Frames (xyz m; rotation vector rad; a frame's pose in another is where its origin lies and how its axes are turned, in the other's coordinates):
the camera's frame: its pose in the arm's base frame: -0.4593 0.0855 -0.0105 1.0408 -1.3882 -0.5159
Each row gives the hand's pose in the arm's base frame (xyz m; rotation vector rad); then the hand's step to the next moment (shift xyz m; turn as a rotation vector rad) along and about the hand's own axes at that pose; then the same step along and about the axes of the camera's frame.
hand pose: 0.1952 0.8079 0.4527 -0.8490 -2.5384 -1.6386
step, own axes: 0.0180 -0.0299 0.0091 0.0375 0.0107 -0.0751
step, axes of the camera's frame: -0.0228 -0.0100 0.0261 0.0570 0.0361 0.0511
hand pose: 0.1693 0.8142 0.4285 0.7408 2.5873 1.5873
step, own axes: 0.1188 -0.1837 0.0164 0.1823 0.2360 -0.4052
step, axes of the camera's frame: -0.0978 -0.0702 0.1834 0.3536 0.3215 0.1572
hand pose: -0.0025 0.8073 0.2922 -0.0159 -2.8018 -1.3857
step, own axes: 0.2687 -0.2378 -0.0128 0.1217 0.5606 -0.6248
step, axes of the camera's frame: -0.0158 -0.1484 0.3266 0.5585 0.6376 0.0331
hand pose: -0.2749 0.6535 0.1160 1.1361 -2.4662 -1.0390
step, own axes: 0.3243 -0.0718 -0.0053 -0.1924 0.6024 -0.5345
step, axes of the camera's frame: 0.1566 -0.1464 0.2538 0.3337 0.7343 -0.1874
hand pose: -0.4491 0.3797 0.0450 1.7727 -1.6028 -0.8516
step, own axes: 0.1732 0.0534 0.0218 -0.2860 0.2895 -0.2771
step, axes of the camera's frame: 0.1485 -0.0632 0.0853 0.0162 0.4680 -0.1519
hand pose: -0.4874 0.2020 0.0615 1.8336 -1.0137 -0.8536
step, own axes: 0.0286 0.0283 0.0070 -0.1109 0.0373 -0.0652
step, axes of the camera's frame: 0.0395 -0.0023 0.0099 -0.0488 0.1189 -0.0375
